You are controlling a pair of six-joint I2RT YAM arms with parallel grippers.
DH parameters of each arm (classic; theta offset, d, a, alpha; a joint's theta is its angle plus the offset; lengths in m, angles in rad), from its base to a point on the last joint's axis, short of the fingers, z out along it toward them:
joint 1: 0 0.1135 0.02 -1.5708
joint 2: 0 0 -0.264 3.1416
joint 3: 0.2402 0 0.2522 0
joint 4: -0.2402 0 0.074 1.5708
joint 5: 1.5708 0 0 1.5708
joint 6: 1.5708 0.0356 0 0
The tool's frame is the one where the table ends.
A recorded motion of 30 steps. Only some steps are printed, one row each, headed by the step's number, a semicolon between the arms.
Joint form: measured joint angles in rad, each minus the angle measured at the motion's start. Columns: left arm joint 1, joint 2, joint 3, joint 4, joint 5, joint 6; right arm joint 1, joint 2, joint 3, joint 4, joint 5, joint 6.
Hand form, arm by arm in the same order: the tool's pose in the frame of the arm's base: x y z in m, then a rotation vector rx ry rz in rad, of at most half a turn. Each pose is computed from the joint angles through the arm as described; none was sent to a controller.
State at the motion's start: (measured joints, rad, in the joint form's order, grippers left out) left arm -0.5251 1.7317 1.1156 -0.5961 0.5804 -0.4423; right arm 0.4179 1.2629 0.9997 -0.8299 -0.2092 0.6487
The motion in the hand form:
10: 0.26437 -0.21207 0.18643 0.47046 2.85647 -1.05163; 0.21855 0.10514 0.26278 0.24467 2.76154 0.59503
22: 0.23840 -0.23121 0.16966 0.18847 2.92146 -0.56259; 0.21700 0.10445 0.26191 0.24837 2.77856 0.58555
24: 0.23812 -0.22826 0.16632 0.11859 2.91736 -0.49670; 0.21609 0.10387 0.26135 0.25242 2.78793 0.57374
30: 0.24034 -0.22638 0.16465 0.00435 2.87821 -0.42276; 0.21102 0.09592 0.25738 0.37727 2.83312 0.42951
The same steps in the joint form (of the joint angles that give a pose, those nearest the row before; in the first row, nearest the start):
10: -0.0931 0.0000 0.0000 0.0527 0.0027 0.0256; 0.0000 0.0000 0.0000 0.0027 0.0000 -0.0027
22: -0.2251 0.0004 -0.0435 0.0545 -0.3937 -0.2140; 0.0000 0.0000 0.0000 -0.0149 0.0000 -0.0030
24: -0.2247 0.0004 -0.0549 0.0549 -0.4459 -0.2506; 0.0000 0.0000 0.0000 -0.0259 0.0046 -0.0030
30: -0.2247 0.0004 -0.0629 0.0736 -0.5276 -0.3143; -0.0099 0.0000 0.0000 -0.1068 0.0873 0.0469

